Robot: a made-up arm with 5 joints.
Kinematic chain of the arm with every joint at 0, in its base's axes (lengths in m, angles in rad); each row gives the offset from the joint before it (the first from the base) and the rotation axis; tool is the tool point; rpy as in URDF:
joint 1: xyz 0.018 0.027 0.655 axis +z
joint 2: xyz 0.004 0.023 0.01 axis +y
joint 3: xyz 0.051 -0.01 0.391 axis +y
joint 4: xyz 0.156 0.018 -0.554 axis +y
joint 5: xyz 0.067 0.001 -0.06 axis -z
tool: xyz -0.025 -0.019 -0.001 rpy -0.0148 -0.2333 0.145
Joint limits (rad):
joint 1: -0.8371..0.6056
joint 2: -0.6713..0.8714
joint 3: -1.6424..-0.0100
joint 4: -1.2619..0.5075
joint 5: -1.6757..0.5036
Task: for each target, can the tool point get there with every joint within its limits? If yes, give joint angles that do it. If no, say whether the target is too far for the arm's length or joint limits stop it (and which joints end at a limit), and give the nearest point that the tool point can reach.
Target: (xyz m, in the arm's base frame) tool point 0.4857 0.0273 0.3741
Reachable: yes | joints -0.0385 0.5522 -0.5539 -0.3609 0.1980
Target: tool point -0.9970 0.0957 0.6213
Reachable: no: joint limits stop it (at a limit: joint 2, joint 3, joint 4, joint 5) | nearest point -0.0266 0.0300 0.3510 | short by 1.010 m
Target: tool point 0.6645 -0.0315 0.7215
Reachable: yes | joints -0.0932 0.2111 -0.7976 -0.7523 -1.2113
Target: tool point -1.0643 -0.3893 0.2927
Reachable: no: too far | nearest point -0.0266 0.0295 0.3510 | short by 1.121 m
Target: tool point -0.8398 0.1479 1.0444
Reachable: no: joint limits stop it (at a limit: joint 1, joint 2, joint 3, joint 4, joint 5) | nearest point 0.0106 0.0330 1.5106 | short by 0.977 m
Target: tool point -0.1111 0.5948 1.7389
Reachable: no: too far | nearest point 0.1504 0.1520 1.5520 | short by 0.547 m
